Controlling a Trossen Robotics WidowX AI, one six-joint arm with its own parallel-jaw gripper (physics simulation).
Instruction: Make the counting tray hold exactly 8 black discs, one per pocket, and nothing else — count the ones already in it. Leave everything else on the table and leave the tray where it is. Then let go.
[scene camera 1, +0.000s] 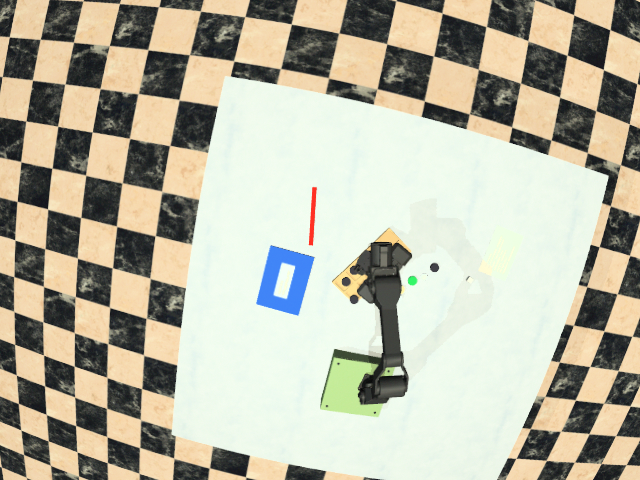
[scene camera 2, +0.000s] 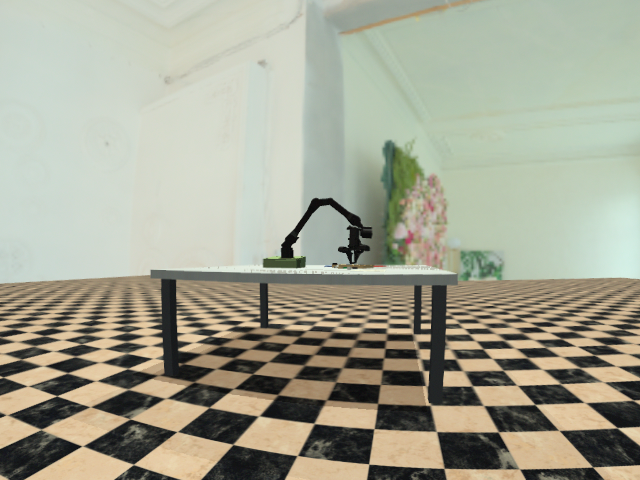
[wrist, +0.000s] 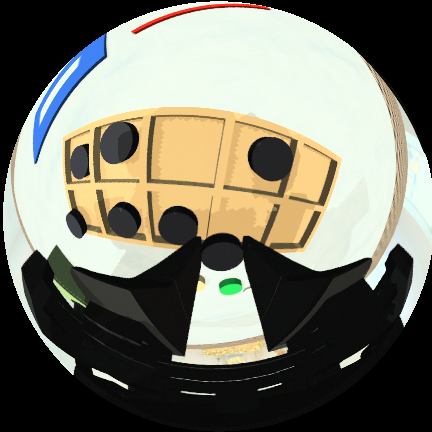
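The tan counting tray (scene camera 1: 390, 236) (wrist: 187, 151) has two rows of pockets. Several black discs lie in it, among them one in the far row (wrist: 270, 158) and one in the near row (wrist: 177, 224); several pockets are bare. One black disc (wrist: 76, 223) (scene camera 1: 353, 299) lies at the tray's left end, seemingly just off it. My gripper (wrist: 221, 241) (scene camera 2: 353, 259) is shut on a black disc (wrist: 222, 252) and holds it over the tray's near edge. In the overhead view the arm hides most of the tray.
A green disc (scene camera 1: 412, 280) (wrist: 230, 286) and a loose black disc (scene camera 1: 434, 267) lie right of the tray. A blue rectangle outline (scene camera 1: 270, 281), a red line (scene camera 1: 312, 216) and a pale yellow patch (scene camera 1: 501, 250) mark the table. The arm's green base (scene camera 1: 344, 381) is nearby.
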